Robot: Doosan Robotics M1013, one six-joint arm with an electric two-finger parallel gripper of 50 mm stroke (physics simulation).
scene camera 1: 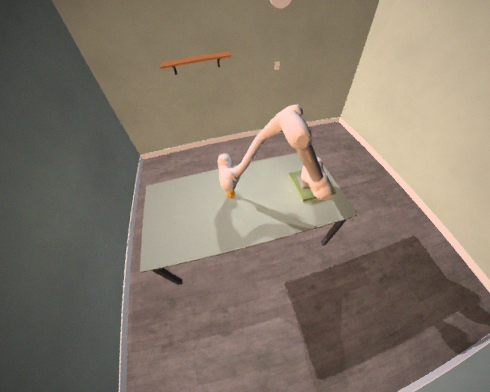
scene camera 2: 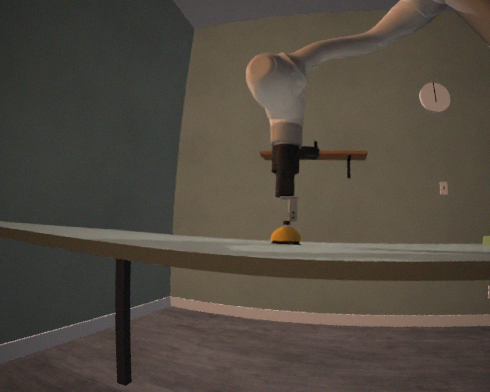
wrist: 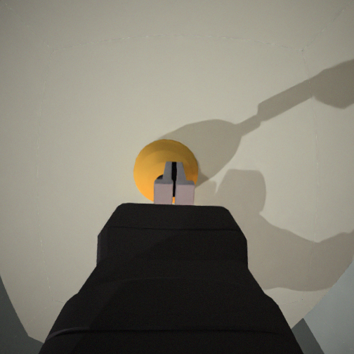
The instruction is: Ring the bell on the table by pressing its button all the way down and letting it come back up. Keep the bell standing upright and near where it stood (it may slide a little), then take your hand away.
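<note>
The bell is an orange dome with a dark base, standing upright on the table. Its small black button sticks up from the top; in the wrist view the fingers cover most of it. My gripper is shut and empty, pointing down over the bell. In the scene camera 2 view its tips are right at the button's top; whether they touch it I cannot tell. In the scene camera 1 view the arm hides the fingers.
The arm's base stands on a green plate at the table's right end. An orange shelf is on the wall behind. A wall clock hangs at the right. The arm's shadow falls across the table.
</note>
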